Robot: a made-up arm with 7 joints.
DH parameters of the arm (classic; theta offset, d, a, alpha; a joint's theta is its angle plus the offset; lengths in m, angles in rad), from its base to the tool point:
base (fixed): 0 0.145 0 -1.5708
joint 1: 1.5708 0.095 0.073 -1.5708
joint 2: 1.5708 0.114 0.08 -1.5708
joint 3: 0 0.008 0.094 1.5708
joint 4: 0 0.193 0.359 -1.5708
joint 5: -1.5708 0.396 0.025 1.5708
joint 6: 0.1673 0 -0.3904 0
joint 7: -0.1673 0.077 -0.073 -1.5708
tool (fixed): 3.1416 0.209 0 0
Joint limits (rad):
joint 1: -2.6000..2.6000
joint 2: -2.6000..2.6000
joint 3: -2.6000..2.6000
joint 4: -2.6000..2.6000
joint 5: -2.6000..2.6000
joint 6: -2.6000..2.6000
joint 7: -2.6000..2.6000
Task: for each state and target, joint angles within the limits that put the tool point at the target. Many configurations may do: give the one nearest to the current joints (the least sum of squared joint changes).
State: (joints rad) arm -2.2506 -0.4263 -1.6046 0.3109 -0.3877 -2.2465 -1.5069
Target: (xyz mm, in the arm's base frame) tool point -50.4 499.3 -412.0
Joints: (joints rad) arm -2.3339 0.0945 -1.7226 0.0640 -0.1282 -2.2946 -1.2743
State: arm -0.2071 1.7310 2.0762 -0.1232 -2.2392 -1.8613 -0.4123
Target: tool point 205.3 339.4 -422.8
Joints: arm -0.0484 2.1049 2.2672 -0.4075 -2.3630 -2.2280 -0.5452
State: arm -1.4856 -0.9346 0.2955 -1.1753 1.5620 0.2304 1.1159
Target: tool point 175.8 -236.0 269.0
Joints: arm -1.6669 -0.9710 0.5731 -1.2896 0.9386 0.1939 1.1112
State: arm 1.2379 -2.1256 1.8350 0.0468 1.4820 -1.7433 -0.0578
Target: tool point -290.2 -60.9 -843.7
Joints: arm 1.2188 -2.3712 1.6961 -0.3046 1.4611 -1.8674 -0.3712
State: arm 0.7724 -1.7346 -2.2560 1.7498 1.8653 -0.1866 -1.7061
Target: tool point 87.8 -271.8 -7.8
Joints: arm 0.8392 -1.8141 -2.0460 1.2838 1.9100 -0.0145 -1.8720
